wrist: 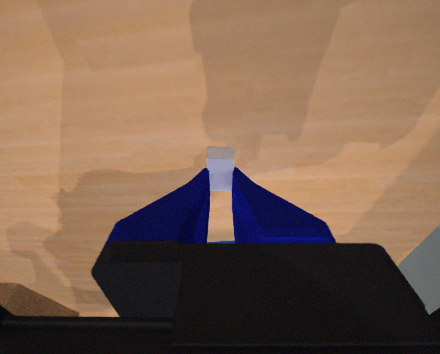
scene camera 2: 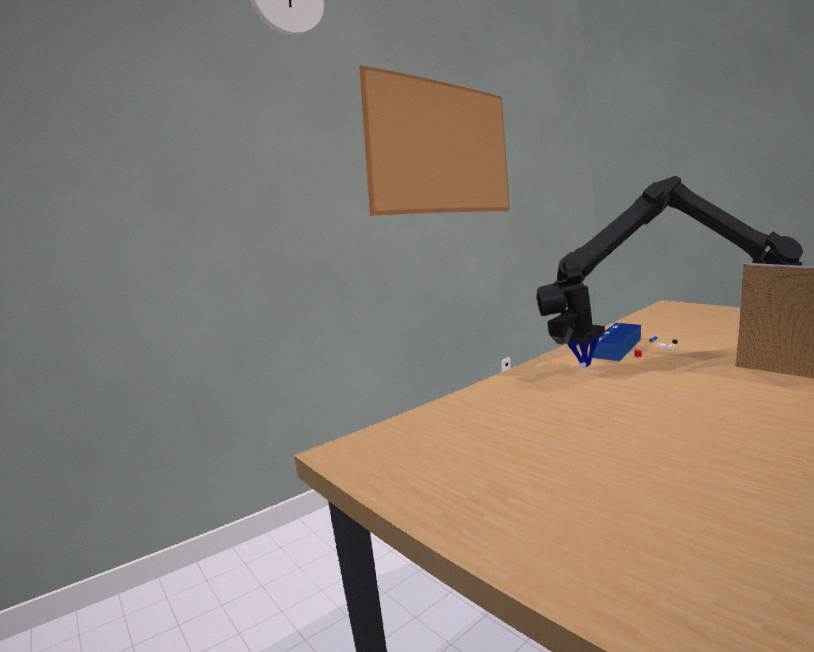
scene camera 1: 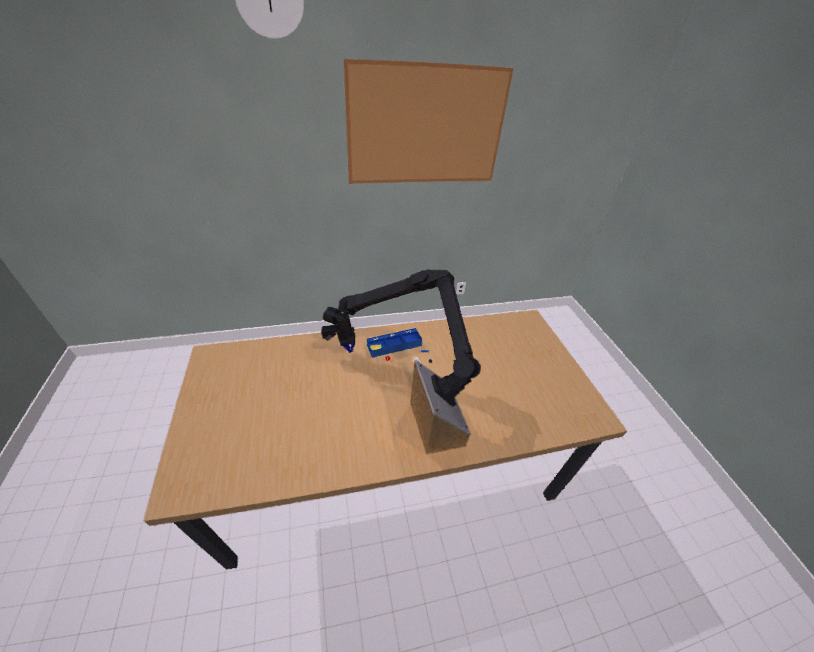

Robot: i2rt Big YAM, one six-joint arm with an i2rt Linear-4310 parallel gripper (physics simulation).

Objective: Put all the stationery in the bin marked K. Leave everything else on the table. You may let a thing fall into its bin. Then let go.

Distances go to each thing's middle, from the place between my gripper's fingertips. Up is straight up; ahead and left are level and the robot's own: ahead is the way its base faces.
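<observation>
Relative to the blue bin row [scene camera 2: 620, 338], my gripper is 210 mm to the left of it, 30 mm short of it and 20 mm below it. The pencil sharpener [wrist: 220, 160] is 10 mm to the left of my gripper.
</observation>
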